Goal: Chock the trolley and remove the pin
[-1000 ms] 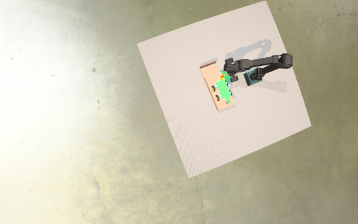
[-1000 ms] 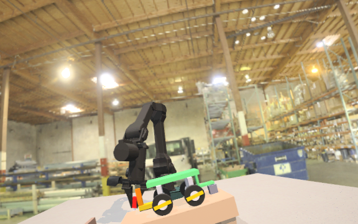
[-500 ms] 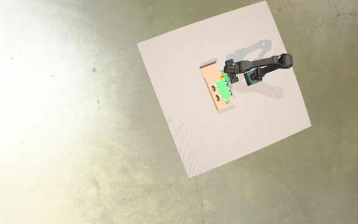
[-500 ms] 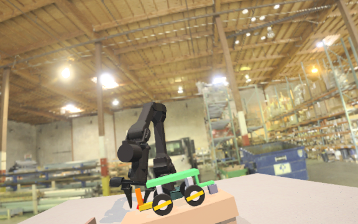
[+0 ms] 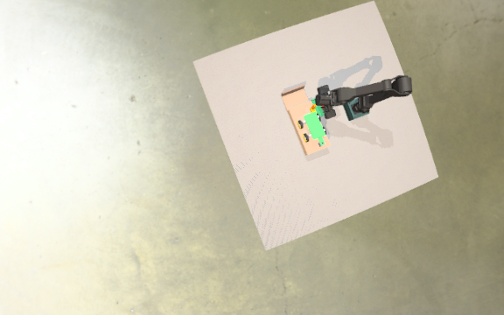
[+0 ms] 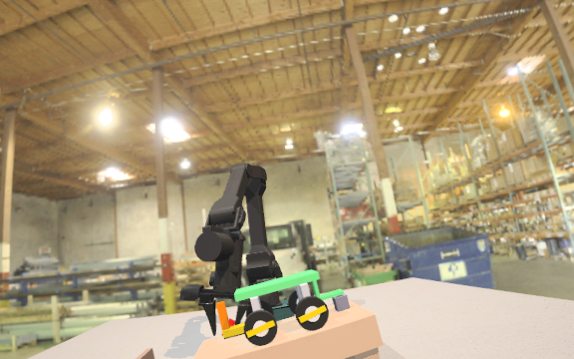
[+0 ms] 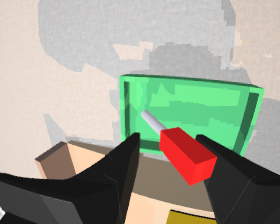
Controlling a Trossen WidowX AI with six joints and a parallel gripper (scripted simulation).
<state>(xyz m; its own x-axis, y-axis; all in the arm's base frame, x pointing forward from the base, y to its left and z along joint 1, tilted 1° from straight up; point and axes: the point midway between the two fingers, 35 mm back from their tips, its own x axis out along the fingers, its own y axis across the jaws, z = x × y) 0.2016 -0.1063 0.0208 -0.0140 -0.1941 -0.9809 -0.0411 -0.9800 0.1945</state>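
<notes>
The stop pin lies right at my gripper tip. Round my gripper tip: peach ramp 13 cm ahead, 11 cm to the left; then green tray 5 cm below, 1 cm to the left.
</notes>
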